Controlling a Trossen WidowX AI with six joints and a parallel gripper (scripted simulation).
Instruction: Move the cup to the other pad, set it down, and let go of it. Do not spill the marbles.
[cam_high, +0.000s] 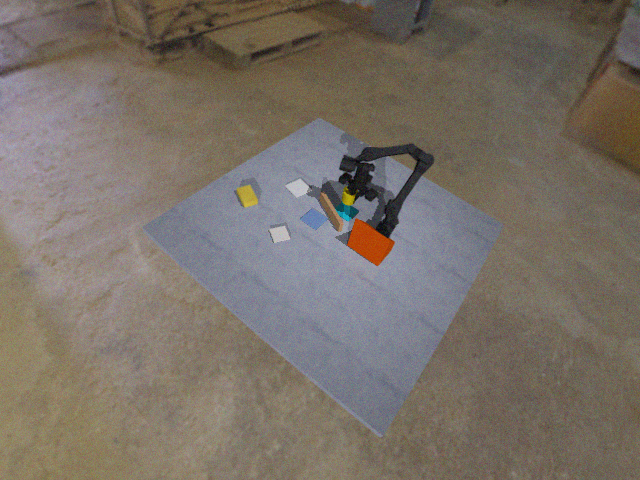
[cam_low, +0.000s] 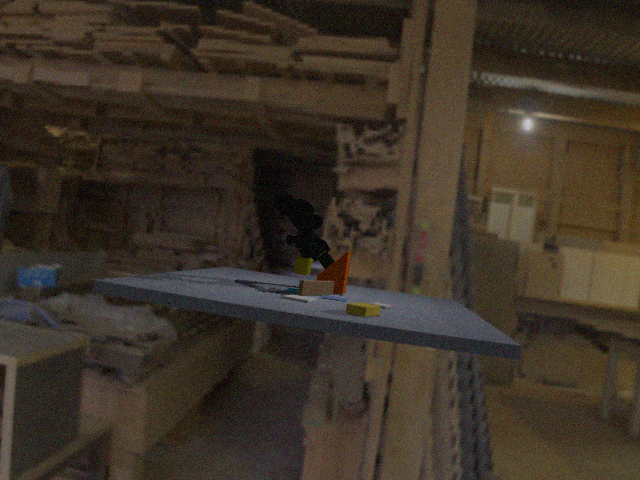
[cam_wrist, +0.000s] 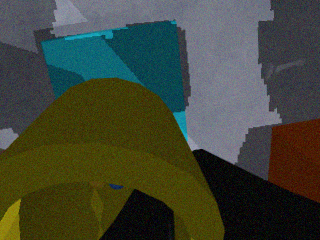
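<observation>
My gripper tip is now 3 cm short of the cyan block and 11 cm above it. The rest, counted from my gripper tip: yellow cup: 2 cm ahead; brown wooden block: 7 cm ahead, 7 cm to the left, 9 cm below; blue marble: 3 cm ahead, 2 cm to the left, 2 cm below.
</observation>
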